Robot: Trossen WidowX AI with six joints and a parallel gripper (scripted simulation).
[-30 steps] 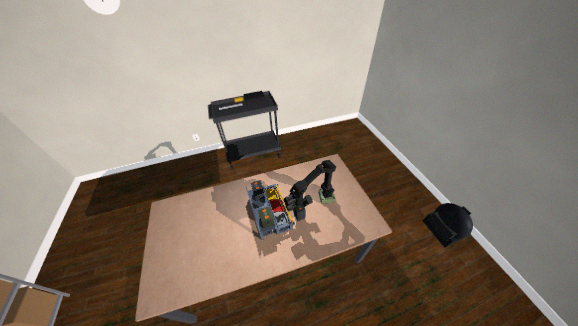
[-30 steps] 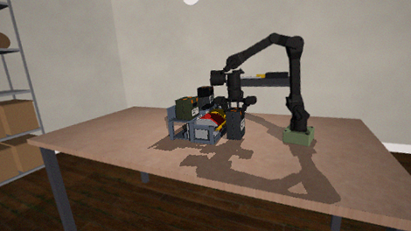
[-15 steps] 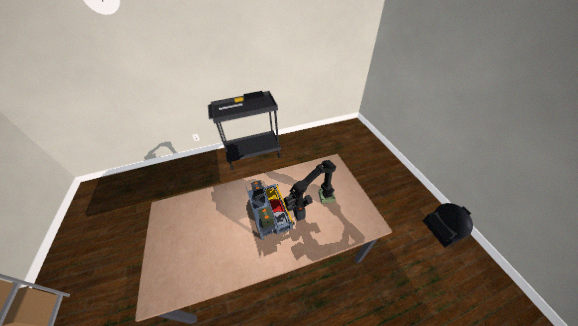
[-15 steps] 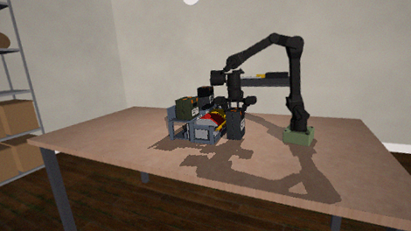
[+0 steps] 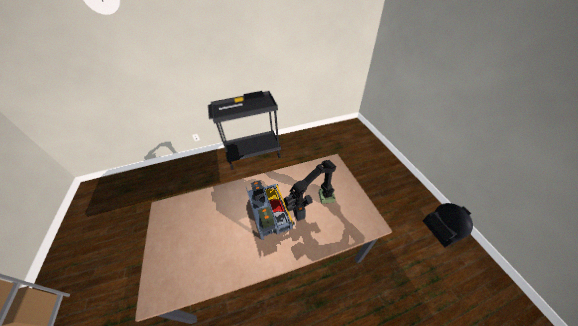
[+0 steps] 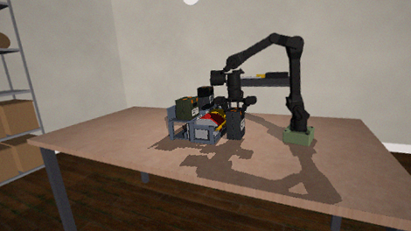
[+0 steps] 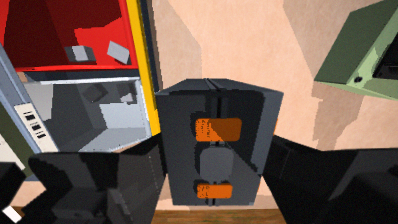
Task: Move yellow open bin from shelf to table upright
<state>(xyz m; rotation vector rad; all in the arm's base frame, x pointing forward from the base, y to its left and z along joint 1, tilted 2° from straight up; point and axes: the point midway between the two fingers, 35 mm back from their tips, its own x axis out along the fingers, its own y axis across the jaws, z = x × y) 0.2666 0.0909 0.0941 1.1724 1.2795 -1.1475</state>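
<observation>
Right now my hand is 6 cm above the black box. Round my hand: yellow bar: 11 cm to the right, 8 cm below, 8 cm ahead; then red bin: 17 cm ahead, 10 cm to the right, 10 cm below; then grey bin: 16 cm ahead, 10 cm below, 1 cm to the left.
</observation>
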